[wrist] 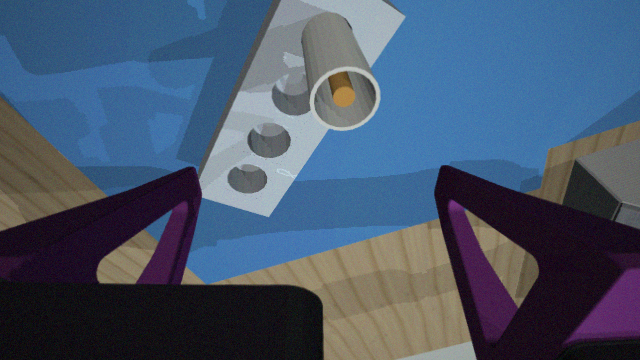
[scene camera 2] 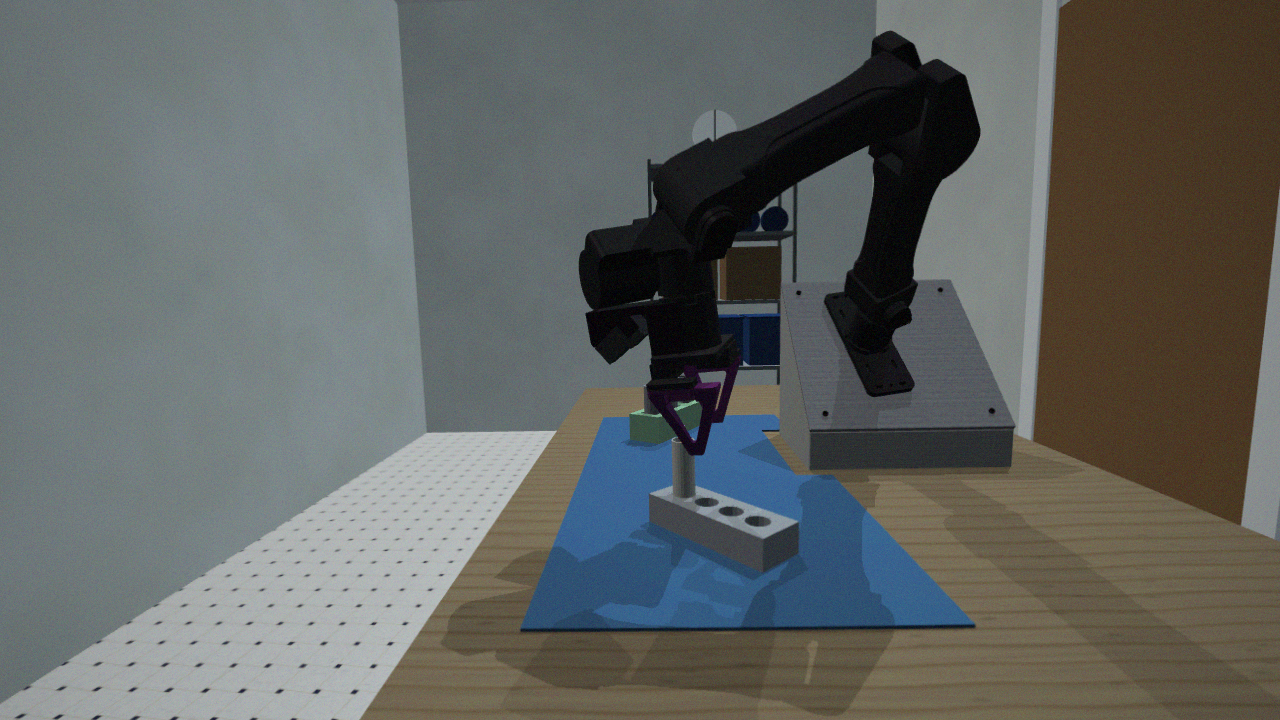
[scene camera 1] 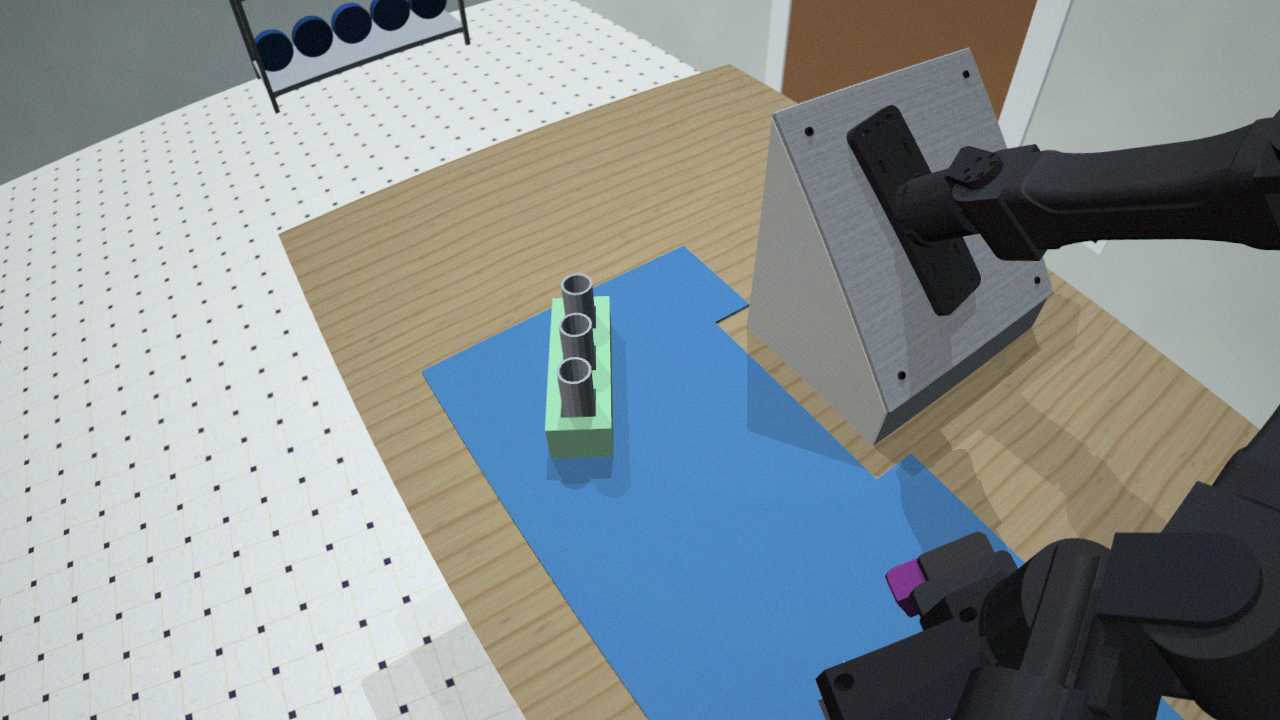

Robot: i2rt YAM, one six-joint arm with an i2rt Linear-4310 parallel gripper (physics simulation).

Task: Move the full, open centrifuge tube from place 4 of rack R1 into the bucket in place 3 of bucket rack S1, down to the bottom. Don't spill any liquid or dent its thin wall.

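Seen in the pictures: gripper, fingertip midpoint: (wrist: 318,179) (scene camera 2: 707,437); arm's base, origin of the base link: (scene camera 2: 865,341) (scene camera 1: 914,212).
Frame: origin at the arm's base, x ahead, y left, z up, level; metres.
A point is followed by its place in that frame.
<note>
The open centrifuge tube (scene camera 2: 682,472) {x 0.333, y 0.264, z -0.108 m} (wrist: 331,47) {x 0.342, y 0.250, z -0.093 m}, light grey with orange content visible inside, stands upright in the end hole of the pale grey rack R1 (scene camera 2: 707,530) {x 0.316, y 0.318, z -0.151 m} (wrist: 372,27) {x 0.325, y 0.229, z -0.137 m}. The rack's other three holes are empty. My gripper (scene camera 2: 707,437) {x 0.307, y 0.275, z -0.068 m} (wrist: 318,179) {x 0.307, y 0.275, z -0.068 m} is open and empty, its purple fingertips wide apart near the height of the tube's rim; the tube is not between them in the wrist view. The green bucket rack S1 (scene camera 1: 579,443) {x 0.346, y -0.087, z -0.146 m} (scene camera 2: 648,428) {x 0.338, y -0.081, z -0.145 m} holds three dark grey open buckets, the nearest bucket (scene camera 1: 577,394) {x 0.335, y -0.097, z -0.092 m} at its front end. R1 does not show in scene camera 1.
A blue mat (scene camera 1: 716,555) {x 0.320, y 0.071, z -0.170 m} (scene camera 2: 581,546) {x 0.443, y 0.298, z -0.170 m} (wrist: 475,65) {x 0.259, y 0.170, z -0.170 m} lies under both racks on the wooden table (scene camera 1: 501,179) {x 0.153, y -0.532, z -0.173 m} (scene camera 2: 1029,573) {x 0.037, y 0.401, z -0.173 m} (wrist: 380,280) {x 0.031, y 0.305, z -0.173 m}. The slanted grey arm mount (scene camera 1: 814,268) {x 0.111, y -0.029, z -0.029 m} (scene camera 2: 908,447) {x -0.016, y 0.106, z -0.142 m} stands to the right of the mat. The table's left edge runs near S1.
</note>
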